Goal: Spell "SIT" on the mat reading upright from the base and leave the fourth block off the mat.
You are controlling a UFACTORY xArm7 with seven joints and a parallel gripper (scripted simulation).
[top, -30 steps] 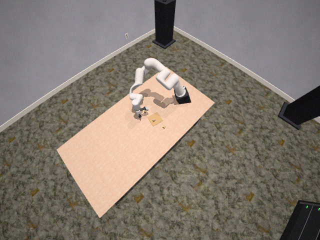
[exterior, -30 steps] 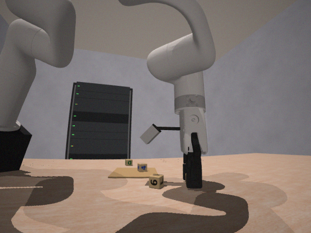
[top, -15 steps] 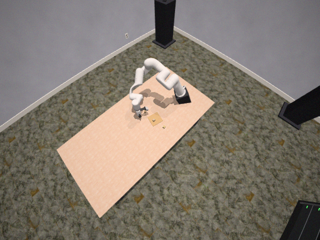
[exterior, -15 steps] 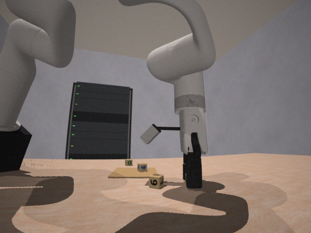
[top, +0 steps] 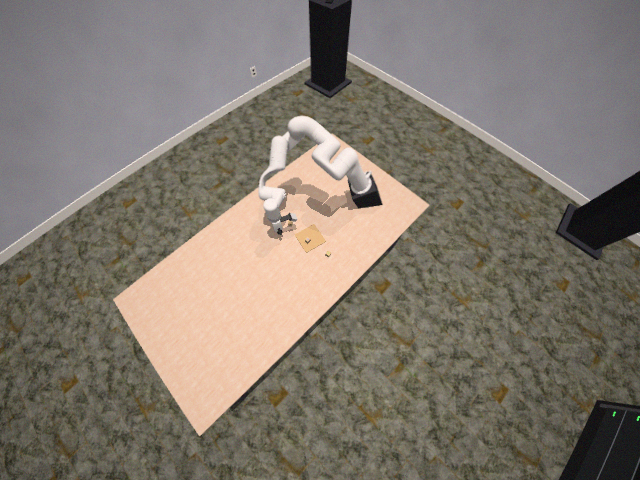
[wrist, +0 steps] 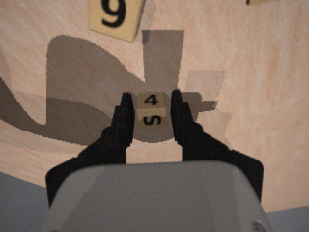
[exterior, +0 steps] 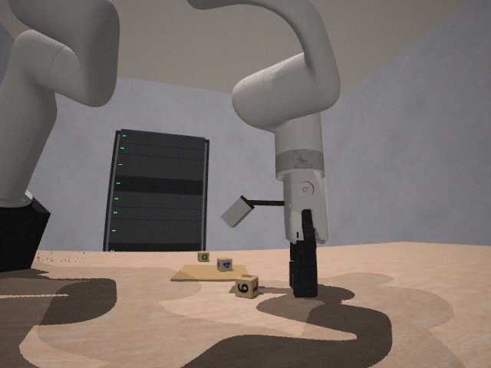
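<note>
The tan mat lies 18 cm to the left of my hand, 9 cm behind it and 2 cm below it. From my hand the other things lie so: wooden block 33 cm to the left, 8 cm behind, 1 cm below.
</note>
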